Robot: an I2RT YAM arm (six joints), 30 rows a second.
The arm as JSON. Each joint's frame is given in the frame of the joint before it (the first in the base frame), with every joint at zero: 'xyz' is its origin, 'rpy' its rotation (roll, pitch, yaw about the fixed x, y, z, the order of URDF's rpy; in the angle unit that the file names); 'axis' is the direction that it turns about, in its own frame. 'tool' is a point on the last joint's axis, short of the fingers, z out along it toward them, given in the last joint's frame.
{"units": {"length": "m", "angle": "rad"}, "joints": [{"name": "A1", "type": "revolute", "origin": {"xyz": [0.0, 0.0, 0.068], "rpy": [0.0, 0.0, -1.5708]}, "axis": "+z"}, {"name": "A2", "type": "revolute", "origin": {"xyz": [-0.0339, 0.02, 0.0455], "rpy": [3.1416, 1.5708, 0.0]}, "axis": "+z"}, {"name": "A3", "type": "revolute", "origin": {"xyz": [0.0, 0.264, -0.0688], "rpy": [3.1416, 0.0, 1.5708]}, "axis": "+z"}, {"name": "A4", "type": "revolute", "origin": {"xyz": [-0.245, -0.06, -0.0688], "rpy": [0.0, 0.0, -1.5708]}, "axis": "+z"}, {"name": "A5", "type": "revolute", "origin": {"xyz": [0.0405, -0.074, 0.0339], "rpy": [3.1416, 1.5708, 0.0]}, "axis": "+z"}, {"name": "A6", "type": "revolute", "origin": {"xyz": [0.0, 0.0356, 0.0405], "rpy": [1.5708, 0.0, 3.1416]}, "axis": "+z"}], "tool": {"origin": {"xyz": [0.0, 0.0, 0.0], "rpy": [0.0, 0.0, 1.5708]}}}
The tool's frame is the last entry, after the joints.
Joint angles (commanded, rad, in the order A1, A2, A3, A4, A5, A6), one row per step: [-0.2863, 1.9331, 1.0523, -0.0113, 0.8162, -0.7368]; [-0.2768, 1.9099, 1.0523, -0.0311, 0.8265, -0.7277]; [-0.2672, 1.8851, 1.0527, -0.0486, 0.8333, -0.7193]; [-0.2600, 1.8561, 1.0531, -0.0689, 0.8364, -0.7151]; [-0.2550, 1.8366, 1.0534, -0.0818, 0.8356, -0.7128]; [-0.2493, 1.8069, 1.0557, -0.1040, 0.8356, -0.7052]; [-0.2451, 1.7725, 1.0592, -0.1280, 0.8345, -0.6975]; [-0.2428, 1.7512, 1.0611, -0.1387, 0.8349, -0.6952]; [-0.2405, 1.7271, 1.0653, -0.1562, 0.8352, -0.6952]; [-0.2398, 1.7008, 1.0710, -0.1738, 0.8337, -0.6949]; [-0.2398, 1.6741, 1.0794, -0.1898, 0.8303, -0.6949]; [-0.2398, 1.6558, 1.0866, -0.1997, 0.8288, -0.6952]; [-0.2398, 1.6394, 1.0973, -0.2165, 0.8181, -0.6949]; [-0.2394, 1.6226, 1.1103, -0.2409, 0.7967, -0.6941]
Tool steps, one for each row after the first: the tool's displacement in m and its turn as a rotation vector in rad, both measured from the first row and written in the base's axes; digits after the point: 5 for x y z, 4 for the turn. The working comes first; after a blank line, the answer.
Tool pose at each row, in the base's axes (x y z in m, rotation vector in rad; the steps are taken from these numbers as rounded here): [0.35486, -0.13151, 0.13301, -0.1927, 2.6067, -1.4207]; [0.35390, -0.12776, 0.14027, -0.1848, 2.5963, -1.4279]; [0.35302, -0.12396, 0.14821, -0.1768, 2.5820, -1.4311]; [0.35134, -0.12081, 0.15732, -0.1724, 2.5689, -1.4317]; [0.35020, -0.11858, 0.16339, -0.1713, 2.5595, -1.4287]; [0.34815, -0.11589, 0.17294, -0.1618, 2.5457, -1.4245]; [0.34543, -0.11360, 0.18422, -0.1482, 2.5288, -1.4194]; [0.34373, -0.11233, 0.19135, -0.1394, 2.5154, -1.4187]; [0.34157, -0.11095, 0.19961, -0.1347, 2.5043, -1.4185]; [0.33910, -0.11005, 0.20896, -0.1264, 2.4905, -1.4168]; [0.33680, -0.10940, 0.21928, -0.1157, 2.4727, -1.4132]; [0.33530, -0.10900, 0.22686, -0.1066, 2.4581, -1.4118]; [0.33410, -0.10844, 0.23422, -0.1060, 2.4487, -1.3993]; [0.33278, -0.10743, 0.24171, -0.1150, 2.4439, -1.3738]

[-0.00096, 0.00375, 0.00726, -0.0067, -0.0085, -0.0018]; [-0.00184, 0.00755, 0.01520, -0.0121, -0.0215, -0.0009]; [-0.00352, 0.01070, 0.02431, -0.0157, -0.0331, 0.0021]; [-0.00466, 0.01293, 0.03038, -0.0164, -0.0419, 0.0064]; [-0.00671, 0.01562, 0.03993, -0.0170, -0.0577, 0.0081]; [-0.00943, 0.01791, 0.05121, -0.0177, -0.0778, 0.0090]; [-0.01113, 0.01918, 0.05834, -0.0205, -0.0917, 0.0099]; [-0.01329, 0.02056, 0.06660, -0.0232, -0.1022, 0.0120]; [-0.01576, 0.02146, 0.07595, -0.0255, -0.1166, 0.0135]; [-0.01806, 0.02211, 0.08627, -0.0277, -0.1357, 0.0158]; [-0.01956, 0.02251, 0.09385, -0.0305, -0.1510, 0.0170]; [-0.02076, 0.02307, 0.10121, -0.0252, -0.1631, 0.0240]; [-0.02208, 0.02408, 0.10870, -0.0108, -0.1729, 0.0384]
